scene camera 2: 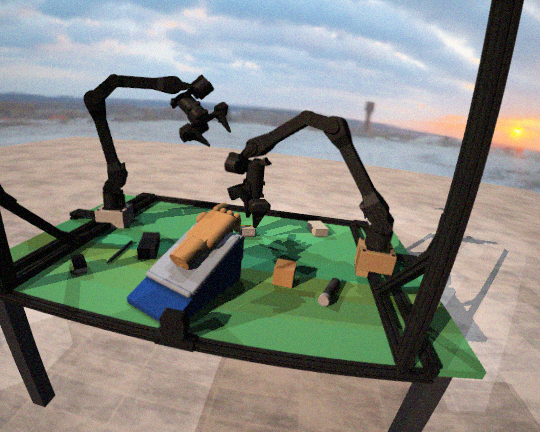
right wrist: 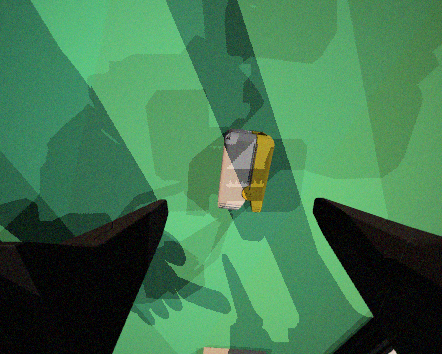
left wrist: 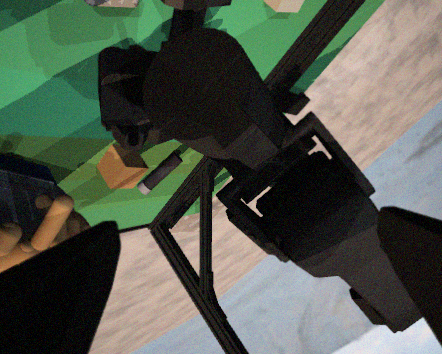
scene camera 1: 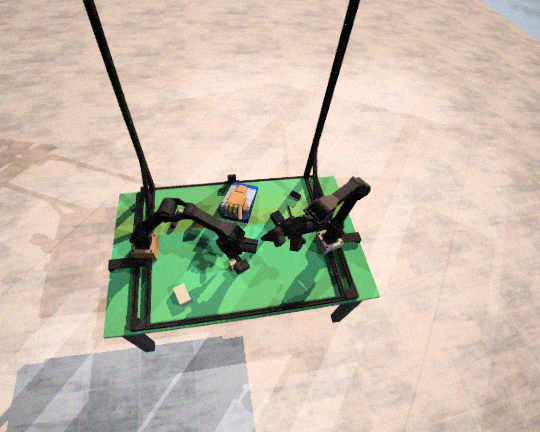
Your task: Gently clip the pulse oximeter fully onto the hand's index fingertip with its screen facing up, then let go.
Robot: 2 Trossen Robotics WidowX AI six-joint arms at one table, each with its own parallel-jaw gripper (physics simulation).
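Places are measured from the left arm's base along level axes (x ahead, y left, z up), in centimetres.
Where they show: left gripper, fingertip midpoint: [scene camera 2: 220, 139] [left wrist: 249, 227] [scene camera 1: 266, 235]; right gripper, fingertip midpoint: [scene camera 2: 251, 222] [right wrist: 240, 205] [left wrist: 136, 4] [scene camera 1: 232, 262]; left arm's base, link origin: [scene camera 2: 114, 207] [scene camera 1: 330, 237]; right arm's base, link origin: [scene camera 2: 377, 247] [scene camera 1: 143, 242].
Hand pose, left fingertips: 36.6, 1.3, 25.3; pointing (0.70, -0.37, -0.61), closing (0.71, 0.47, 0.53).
Things, the pixels of their top centre, and the offset from my left fingertips, as dx, dy, dz. "pt": a spot on its surface instead.
- pulse oximeter, top centre: [right wrist: 245, 177] [scene camera 2: 247, 226] +10.6, -5.4, -28.0
- orange hand, surface spot: [scene camera 2: 207, 230] [scene camera 1: 236, 195] pt +0.3, -34.9, -17.4
- blue wedge, surface spot: [scene camera 2: 215, 272] pt +2.9, -41.9, -24.2
- orange block, top centre: [left wrist: 129, 178] [scene camera 2: 285, 264] +19.9, -33.7, -26.2
- grey cylinder, top centre: [left wrist: 163, 178] [scene camera 2: 330, 286] +30.5, -39.7, -28.5
- cream block, top centre: [scene camera 2: 318, 224] [scene camera 1: 181, 293] +37.1, +0.4, -28.2
- black box, top centre: [scene camera 2: 148, 239] [scene camera 1: 280, 219] -18.3, -20.5, -27.7
- thin pen-like stick, top centre: [scene camera 2: 119, 250] -26.3, -23.2, -30.3
- small black object, top centre: [scene camera 2: 78, 258] -33.3, -33.3, -27.9
The pulse oximeter [right wrist: 239, 167] [scene camera 2: 248, 231] lies on the green table, its white and yellow halves side by side in the right wrist view; its screen cannot be made out. The orange hand [scene camera 1: 240, 195] [scene camera 2: 207, 230] rests on a blue wedge [scene camera 2: 215, 272] with a pale top, one finger extended past the others. My right gripper [right wrist: 240, 205] [scene camera 2: 252, 218] is open and empty, pointing down above the oximeter, which shows between and slightly beyond its fingertips in the right wrist view. My left gripper [scene camera 2: 219, 138] is open and empty, high above the table, away from the oximeter.
An orange block [scene camera 2: 284, 273] [left wrist: 120, 167] and a grey cylinder [scene camera 2: 329, 292] [left wrist: 160, 174] lie right of the wedge in scene camera 2. A cream block [scene camera 1: 182, 294] [scene camera 2: 318, 228] lies farther off. A black box [scene camera 2: 148, 245], a thin pen-like stick [scene camera 2: 120, 251] and a small black object [scene camera 2: 78, 264] lie left.
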